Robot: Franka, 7 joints.
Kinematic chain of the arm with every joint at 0, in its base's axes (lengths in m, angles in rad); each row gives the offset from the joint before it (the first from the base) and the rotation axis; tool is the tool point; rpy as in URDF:
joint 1: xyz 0 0 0.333 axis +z
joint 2: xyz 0 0 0 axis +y
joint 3: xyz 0 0 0.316 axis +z
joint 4: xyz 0.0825 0 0 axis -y
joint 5: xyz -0.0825 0 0.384 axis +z
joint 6: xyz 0 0 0 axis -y
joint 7: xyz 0.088 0 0 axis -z
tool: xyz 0 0 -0.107 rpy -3.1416 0 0
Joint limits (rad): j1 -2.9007..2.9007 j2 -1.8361..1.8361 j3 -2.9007..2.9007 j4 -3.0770..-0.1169 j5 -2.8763..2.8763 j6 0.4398..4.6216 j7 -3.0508..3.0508
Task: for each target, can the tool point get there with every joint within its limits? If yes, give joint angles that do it. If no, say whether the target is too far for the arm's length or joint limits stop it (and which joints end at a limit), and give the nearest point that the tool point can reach.
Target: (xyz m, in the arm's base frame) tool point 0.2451 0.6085 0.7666
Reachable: yes | joints 0.8257 1.2021 2.1770 -0.9638 -0.1351 3.8336 2.2757
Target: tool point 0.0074 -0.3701 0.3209
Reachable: yes | joints -0.7603 -0.4336 -0.9819 -2.6811 0.8648 2.0006 0.0545
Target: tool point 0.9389 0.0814 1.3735
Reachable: no: too far | nearest point 0.5738 0.0497 0.9688 | short by 0.546 m
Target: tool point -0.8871 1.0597 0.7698
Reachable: no: too far | nearest point -0.5251 0.6272 0.5915 | short by 0.591 m
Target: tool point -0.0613 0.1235 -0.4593
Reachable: no: joint limits stop it (at a limit: joint 2) | nearest point -0.0728 0.1467 -0.3471 | short by 0.115 m
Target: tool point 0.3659 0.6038 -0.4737
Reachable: no: too far | nearest point 0.2979 0.4916 -0.2737 | short by 0.239 m
